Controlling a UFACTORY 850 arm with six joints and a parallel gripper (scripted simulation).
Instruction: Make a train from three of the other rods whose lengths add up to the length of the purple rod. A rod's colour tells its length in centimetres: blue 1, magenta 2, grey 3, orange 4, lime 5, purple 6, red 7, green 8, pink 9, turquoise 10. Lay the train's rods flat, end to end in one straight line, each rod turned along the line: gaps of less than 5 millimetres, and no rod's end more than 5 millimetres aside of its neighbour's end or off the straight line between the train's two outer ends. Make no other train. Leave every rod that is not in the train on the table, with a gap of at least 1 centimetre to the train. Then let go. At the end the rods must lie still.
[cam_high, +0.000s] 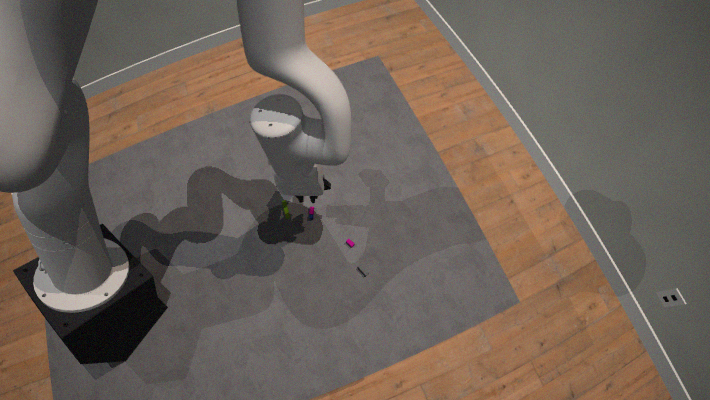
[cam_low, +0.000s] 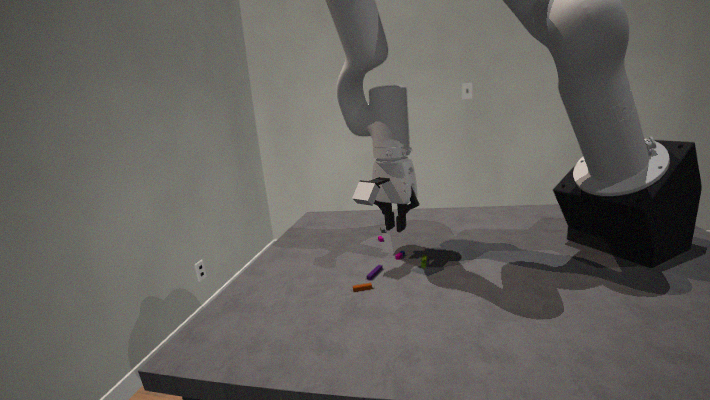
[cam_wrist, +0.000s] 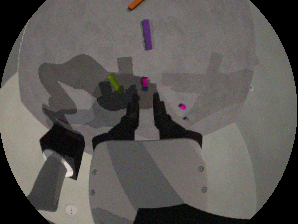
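My hand is 18 cm to the left of the grey rod, 11 cm short of it and 9 cm above it. From my hand the other things lie so: blue rod: 9 cm below, 2 cm to the right; then lime rod: 9 cm below, 7 cm behind, 1 cm to the left; then purple rod: 9 cm to the left, 9 cm below, 2 cm ahead.
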